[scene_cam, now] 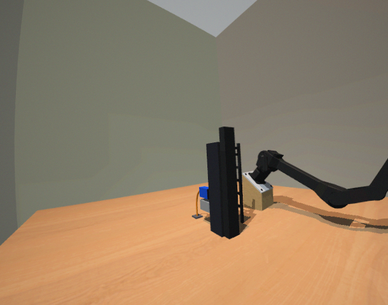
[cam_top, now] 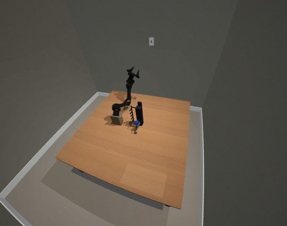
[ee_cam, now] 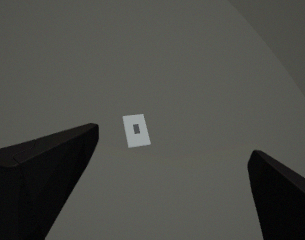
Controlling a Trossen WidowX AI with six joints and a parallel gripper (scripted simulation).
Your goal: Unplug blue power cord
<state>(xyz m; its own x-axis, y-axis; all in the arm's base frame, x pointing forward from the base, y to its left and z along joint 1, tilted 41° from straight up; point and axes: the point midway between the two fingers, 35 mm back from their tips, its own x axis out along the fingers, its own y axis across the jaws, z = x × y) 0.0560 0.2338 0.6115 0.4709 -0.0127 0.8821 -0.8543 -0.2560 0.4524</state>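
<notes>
Right now my gripper tip is 580 mm to the left of the blue plug, 350 mm above it and 240 mm short of it.
</notes>
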